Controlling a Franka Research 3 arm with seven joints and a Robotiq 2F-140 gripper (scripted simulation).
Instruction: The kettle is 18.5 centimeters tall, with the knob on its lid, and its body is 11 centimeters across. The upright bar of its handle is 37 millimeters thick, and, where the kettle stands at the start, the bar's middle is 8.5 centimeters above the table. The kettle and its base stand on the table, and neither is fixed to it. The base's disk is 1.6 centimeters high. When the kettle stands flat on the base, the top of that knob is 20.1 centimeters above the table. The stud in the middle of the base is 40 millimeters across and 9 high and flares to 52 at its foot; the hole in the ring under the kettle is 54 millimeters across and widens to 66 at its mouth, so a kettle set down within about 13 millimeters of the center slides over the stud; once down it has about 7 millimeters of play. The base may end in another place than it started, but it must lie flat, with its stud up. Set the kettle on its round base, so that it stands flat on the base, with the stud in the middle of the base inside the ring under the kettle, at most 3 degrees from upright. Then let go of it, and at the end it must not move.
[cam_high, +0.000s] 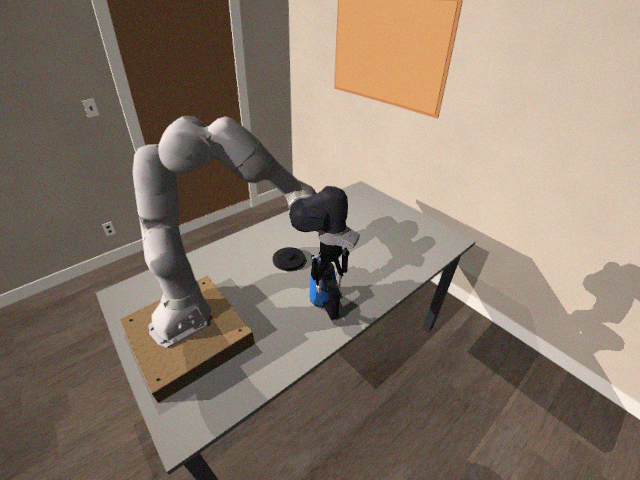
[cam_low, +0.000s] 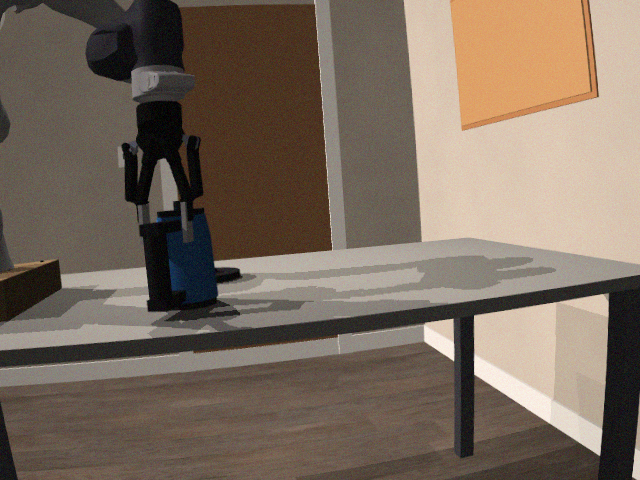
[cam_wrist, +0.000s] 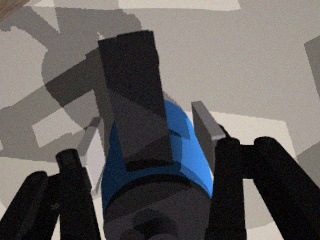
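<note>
My hand is 5 cm above the blue kettle, 2 cm to the right of it and 2 cm short of it. The rest, counted from my hand: round black base 32 cm to the left, 13 cm below, 11 cm ahead.
</note>
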